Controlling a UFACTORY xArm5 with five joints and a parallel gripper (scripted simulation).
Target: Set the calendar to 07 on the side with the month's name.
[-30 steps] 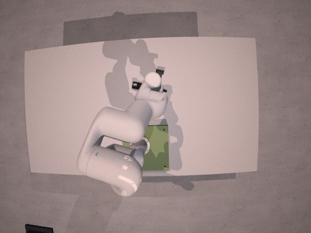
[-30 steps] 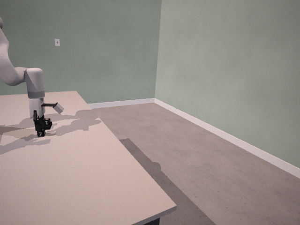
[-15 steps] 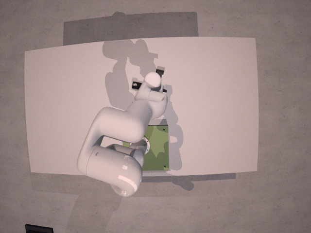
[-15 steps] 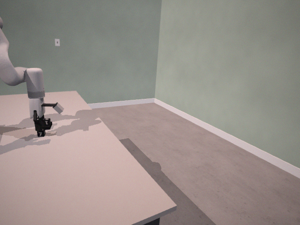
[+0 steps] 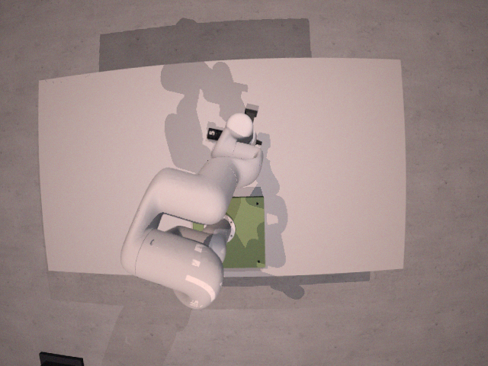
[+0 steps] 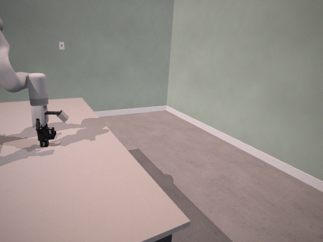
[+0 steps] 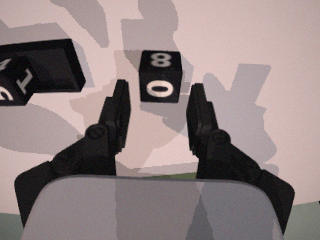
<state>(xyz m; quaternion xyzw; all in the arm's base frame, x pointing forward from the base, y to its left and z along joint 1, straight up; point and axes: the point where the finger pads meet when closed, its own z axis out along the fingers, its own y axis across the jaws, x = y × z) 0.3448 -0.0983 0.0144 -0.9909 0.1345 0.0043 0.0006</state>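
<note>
My hand is 40 mm above the black cube. From my hand the other things lie so: black calendar tray: 110 mm to the left, 50 mm below, 30 mm ahead.
</note>
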